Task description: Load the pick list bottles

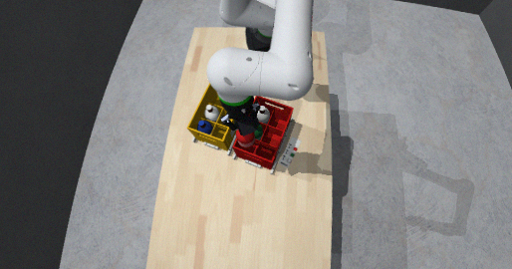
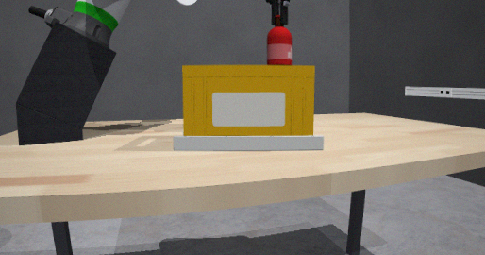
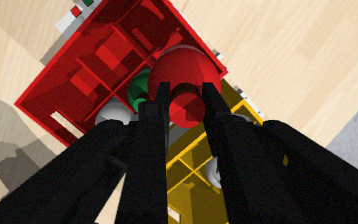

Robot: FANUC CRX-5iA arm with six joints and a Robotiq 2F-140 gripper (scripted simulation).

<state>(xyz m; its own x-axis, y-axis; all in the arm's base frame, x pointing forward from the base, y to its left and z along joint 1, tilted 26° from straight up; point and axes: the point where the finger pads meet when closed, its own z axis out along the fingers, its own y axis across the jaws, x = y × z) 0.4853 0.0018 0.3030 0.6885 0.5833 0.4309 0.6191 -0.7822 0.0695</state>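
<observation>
The red bottle lies 8 cm below my hand. Also, from my hand: red crate (9 cm behind, 5 cm to the left, 27 cm below); green bottle (9 cm behind, 26 cm below); yellow crate (11 cm behind, 18 cm to the right, 27 cm below).
</observation>
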